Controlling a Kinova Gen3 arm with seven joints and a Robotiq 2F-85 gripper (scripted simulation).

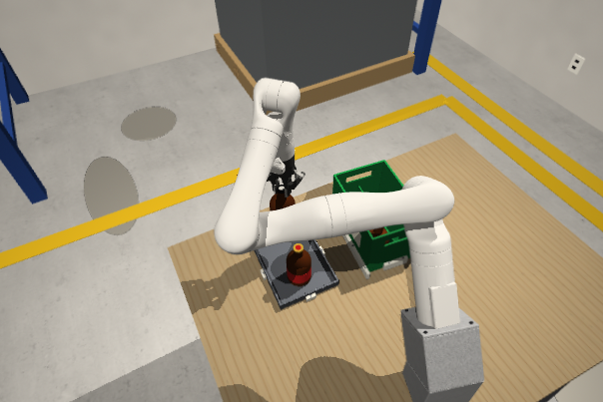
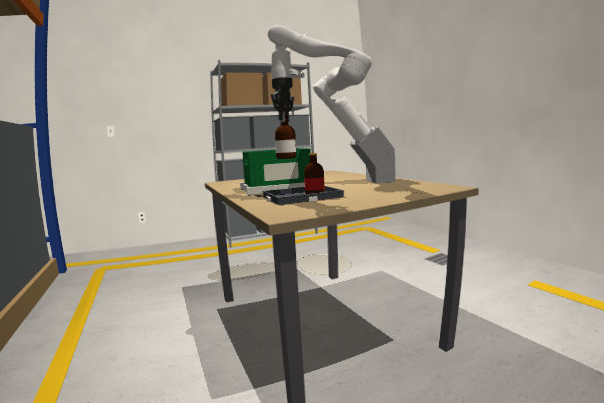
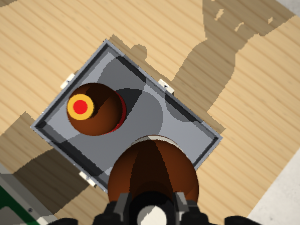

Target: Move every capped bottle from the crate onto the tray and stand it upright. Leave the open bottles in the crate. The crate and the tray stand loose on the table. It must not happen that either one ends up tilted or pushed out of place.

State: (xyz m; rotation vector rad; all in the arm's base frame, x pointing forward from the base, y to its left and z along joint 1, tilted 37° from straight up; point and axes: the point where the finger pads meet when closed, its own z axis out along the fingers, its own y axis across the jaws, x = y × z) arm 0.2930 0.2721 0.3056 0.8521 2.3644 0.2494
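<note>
My gripper is now 110 mm past the brown bottle, 10 mm to the left of it and 220 mm above it. The rest, counted from my hand: green crate: 10 mm behind, 300 mm to the right, 220 mm below; then grey tray: 50 mm behind, 10 mm to the right, 290 mm below.
</note>
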